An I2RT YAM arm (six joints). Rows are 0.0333 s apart.
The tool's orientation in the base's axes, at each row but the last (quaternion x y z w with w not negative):
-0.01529, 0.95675, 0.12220, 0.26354
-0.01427, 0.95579, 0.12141, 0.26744
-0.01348, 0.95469, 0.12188, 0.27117
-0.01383, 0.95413, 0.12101, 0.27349
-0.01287, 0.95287, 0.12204, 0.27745
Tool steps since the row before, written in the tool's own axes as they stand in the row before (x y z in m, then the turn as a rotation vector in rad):
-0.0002, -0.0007, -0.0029, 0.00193, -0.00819, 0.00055
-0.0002, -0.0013, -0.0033, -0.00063, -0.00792, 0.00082
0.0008, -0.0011, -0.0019, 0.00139, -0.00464, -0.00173
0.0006, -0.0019, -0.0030, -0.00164, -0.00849, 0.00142
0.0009, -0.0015, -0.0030, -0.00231, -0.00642, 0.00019
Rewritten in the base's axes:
-0.0012, -0.0014, 0.0024, -0.00062, -0.00774, -0.00329
-0.0014, -0.0021, 0.0025, 0.00169, -0.00751, -0.00213
-0.0016, -0.0015, 0.0009, -0.00165, -0.00486, -0.00035
-0.0019, -0.0025, 0.0017, 0.00292, -0.00796, -0.00220
-0.0022, -0.0021, 0.0016, 0.00265, -0.00628, -0.00037

